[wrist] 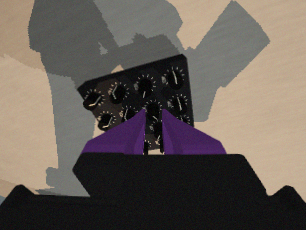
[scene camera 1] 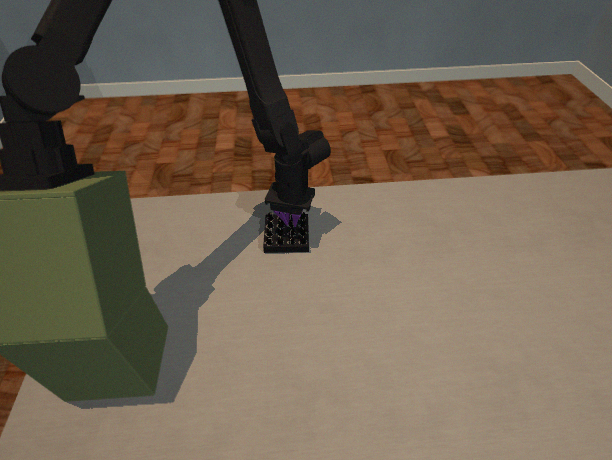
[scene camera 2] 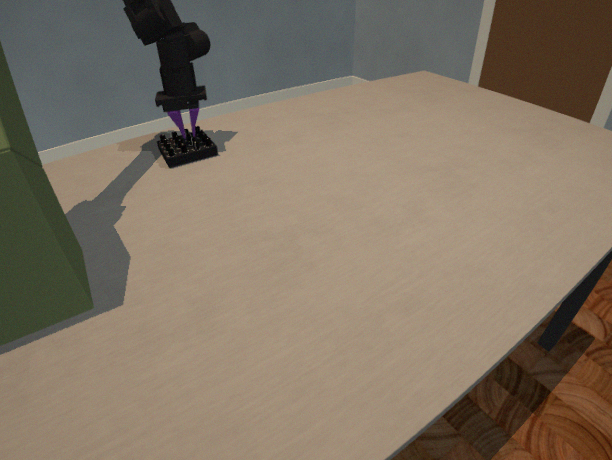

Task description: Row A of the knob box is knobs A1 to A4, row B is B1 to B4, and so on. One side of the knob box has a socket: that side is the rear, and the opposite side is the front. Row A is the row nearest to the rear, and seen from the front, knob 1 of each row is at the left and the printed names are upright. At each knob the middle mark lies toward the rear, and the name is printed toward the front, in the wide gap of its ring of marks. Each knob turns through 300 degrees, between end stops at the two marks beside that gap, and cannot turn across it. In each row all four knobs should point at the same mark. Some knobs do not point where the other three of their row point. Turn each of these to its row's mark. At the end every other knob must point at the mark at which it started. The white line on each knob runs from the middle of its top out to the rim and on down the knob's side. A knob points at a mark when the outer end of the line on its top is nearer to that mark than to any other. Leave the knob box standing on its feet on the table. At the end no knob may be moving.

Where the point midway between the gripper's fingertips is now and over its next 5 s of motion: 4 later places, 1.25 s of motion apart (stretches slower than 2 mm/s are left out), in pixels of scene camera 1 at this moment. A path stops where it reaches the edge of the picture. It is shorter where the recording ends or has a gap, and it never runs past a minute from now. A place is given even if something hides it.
My gripper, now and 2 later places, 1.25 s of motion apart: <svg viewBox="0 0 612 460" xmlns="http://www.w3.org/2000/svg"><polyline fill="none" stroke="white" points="291,224 290,223 288,198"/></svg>
